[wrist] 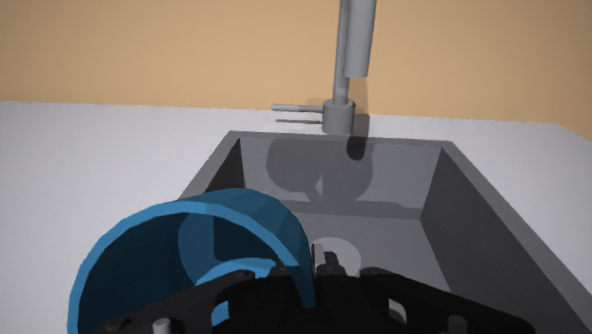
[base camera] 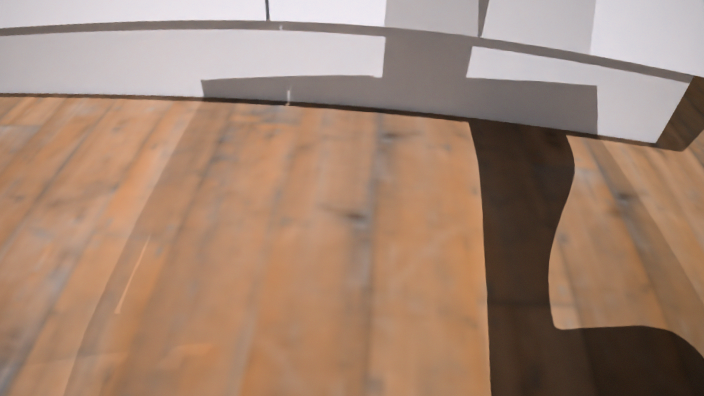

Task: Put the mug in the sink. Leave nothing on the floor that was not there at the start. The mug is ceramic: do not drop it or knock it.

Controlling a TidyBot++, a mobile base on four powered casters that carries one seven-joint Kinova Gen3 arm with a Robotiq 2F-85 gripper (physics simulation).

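Frame: origin at the arm's base, x back, y right, z up, level; metres.
Seen in the pictures: gripper, between the fingertips: (wrist: 307, 259).
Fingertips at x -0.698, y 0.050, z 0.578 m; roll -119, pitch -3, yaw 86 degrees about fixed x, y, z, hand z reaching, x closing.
Offsets run from my fingertips to a thing's top centre. "spot": to the spot under its first point. Level surfaces: height alone.
The blue mug @[spot: dy -0.024, dx +0.024, dz +0.058 m] (wrist: 260, 210) shows at the lower left of the wrist view, tilted with its open mouth towards the camera. My gripper (wrist: 307, 259) is shut on the mug's wall at its right side. The grey sink (wrist: 330, 170) lies beyond and below, right of the mug in this view. The mug overlaps the sink's left rim in the picture; its height above the sink is hard to tell. The mug's handle is not seen.
A grey tap (wrist: 338, 117) with a side lever stands behind the sink, its spout hanging over the far end. The white counter @[dz -0.064 m] (wrist: 100, 150) runs on both sides. In the base view, a white cabinet front @[spot: dy -0.375, dx +0.015, dz -0.905 m] (base camera: 125, 57) stands across the wooden floor @[dz -0.974 m] (base camera: 310, 225), with arm-shaped shadows on the right.
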